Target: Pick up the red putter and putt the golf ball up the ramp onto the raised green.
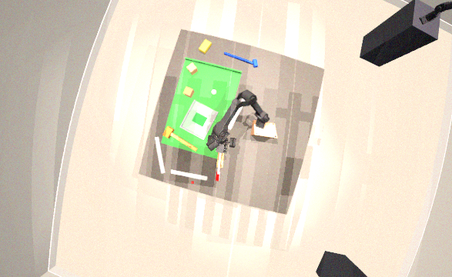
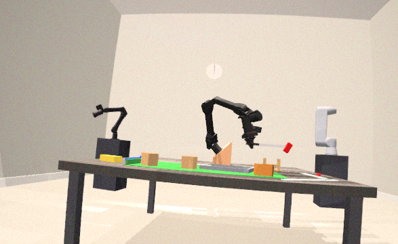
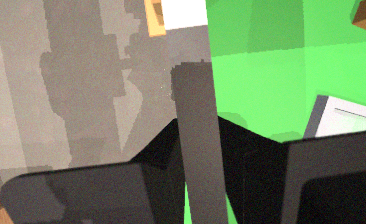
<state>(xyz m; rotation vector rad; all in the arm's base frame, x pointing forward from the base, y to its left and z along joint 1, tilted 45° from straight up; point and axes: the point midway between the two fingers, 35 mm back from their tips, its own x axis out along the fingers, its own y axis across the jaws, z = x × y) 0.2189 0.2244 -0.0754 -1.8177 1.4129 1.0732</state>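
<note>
Now: gripper tip 110 mm to the right of the red putter, 30 mm below it and 30 mm past it. Also, from my gripper tip: green mat (250 mm ahead, 230 mm to the right, 130 mm below); blue putter (710 mm to the right, 110 mm below, 60 mm ahead); white golf ball (370 mm to the right, 190 mm ahead, 100 mm below).
</note>
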